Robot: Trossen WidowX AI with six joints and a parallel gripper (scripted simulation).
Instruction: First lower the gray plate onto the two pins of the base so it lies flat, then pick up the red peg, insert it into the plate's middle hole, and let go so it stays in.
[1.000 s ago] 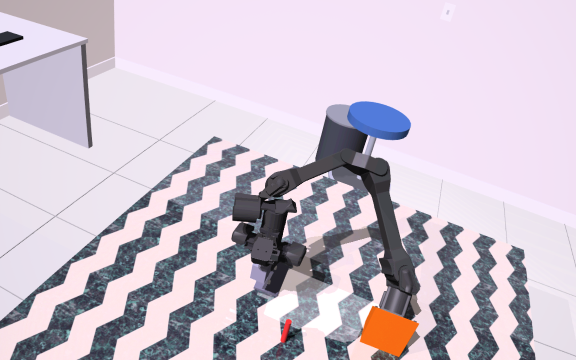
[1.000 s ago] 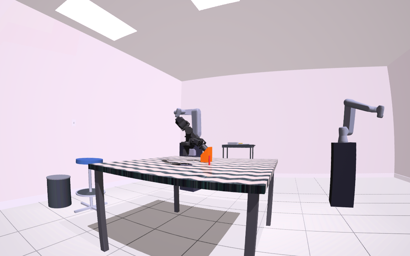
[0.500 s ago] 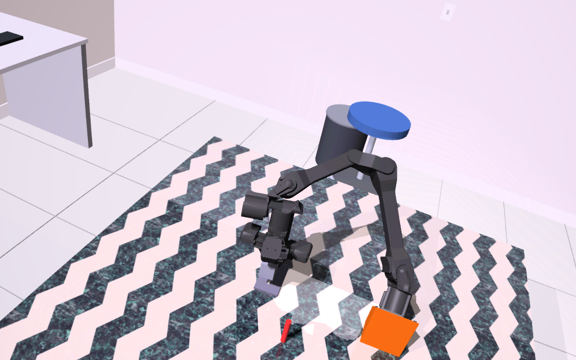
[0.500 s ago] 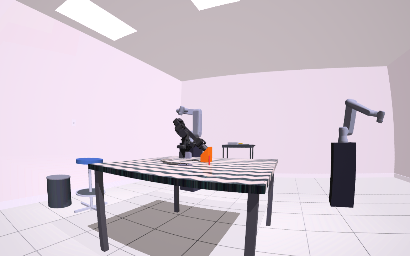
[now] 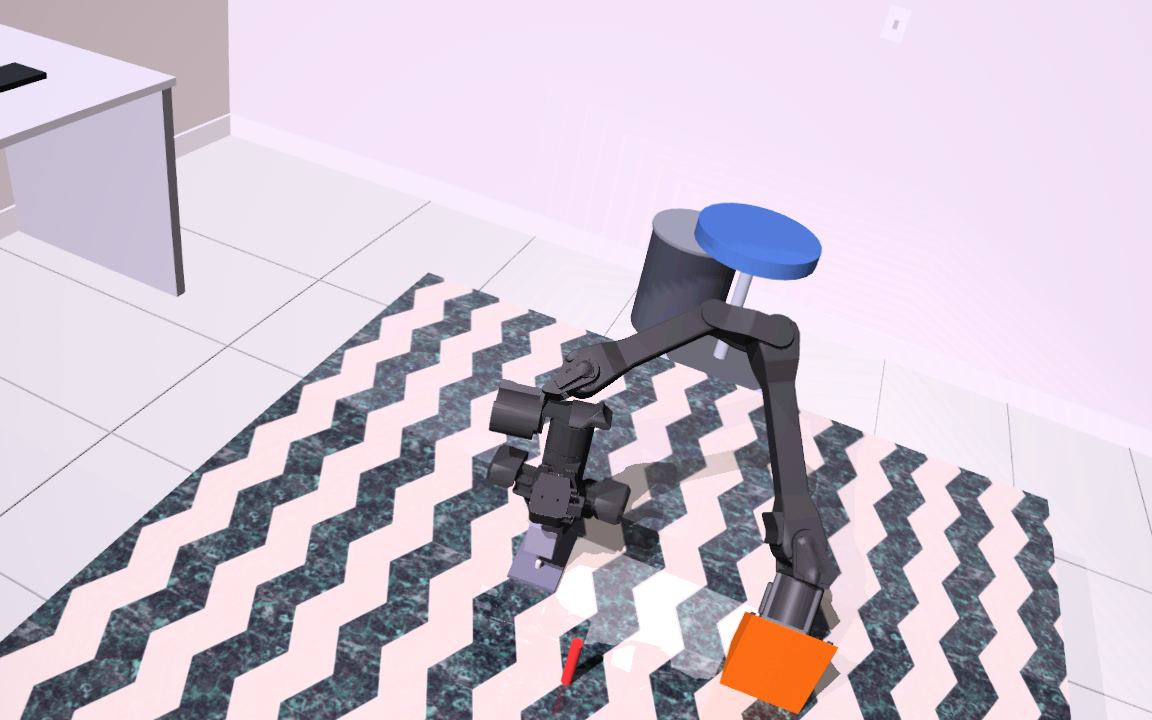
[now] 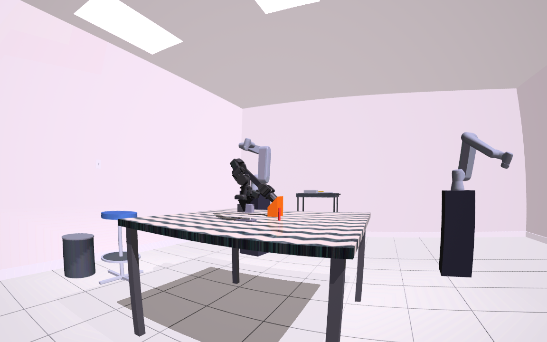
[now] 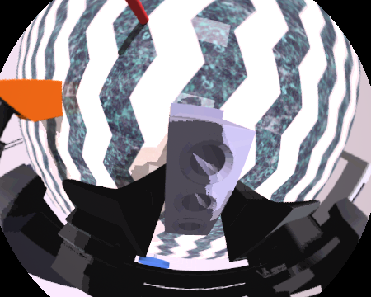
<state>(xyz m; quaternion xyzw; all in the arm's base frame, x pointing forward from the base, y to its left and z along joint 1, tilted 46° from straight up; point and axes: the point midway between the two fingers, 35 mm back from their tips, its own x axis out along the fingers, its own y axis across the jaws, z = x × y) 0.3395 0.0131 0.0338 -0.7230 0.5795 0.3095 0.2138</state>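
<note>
Now: gripper tip 160 mm to the right of the red peg, 130 mm past it and 20 mm above it. Also, from my gripper tip: gray plate: 30 mm above.
</note>
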